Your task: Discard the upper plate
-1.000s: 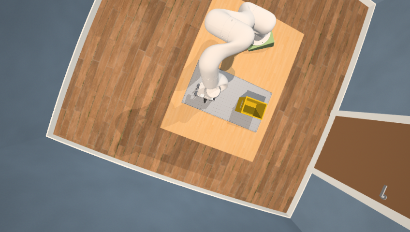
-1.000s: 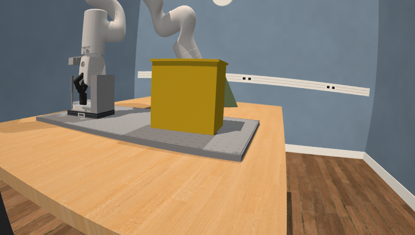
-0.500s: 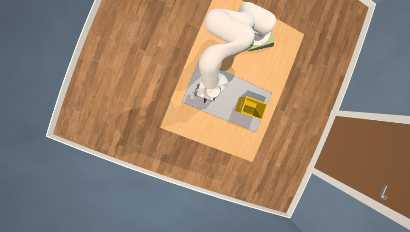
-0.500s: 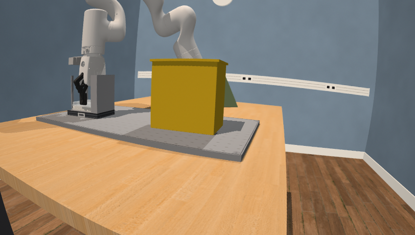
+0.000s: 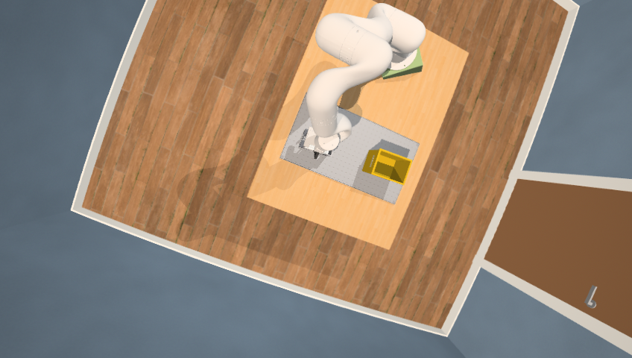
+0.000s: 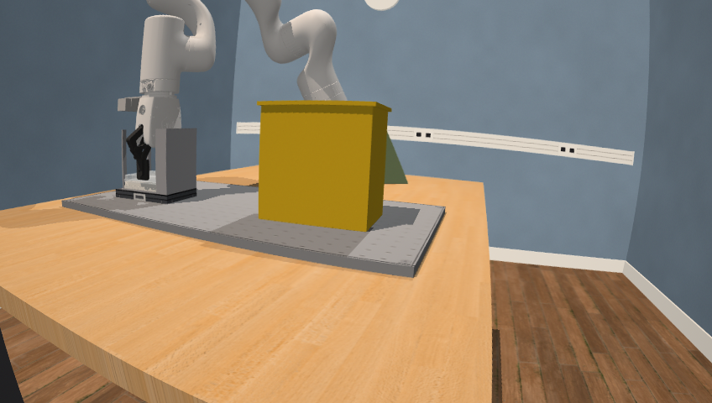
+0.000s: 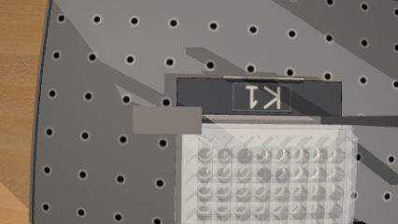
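The clear 96-well plate lies 1 cm below my hand. The rest, counted from my hand: yellow plastics bin W1 (36 cm to the left, 4 cm above, 2 cm ahead); grey wall (7 cm to the left, 3 cm above).
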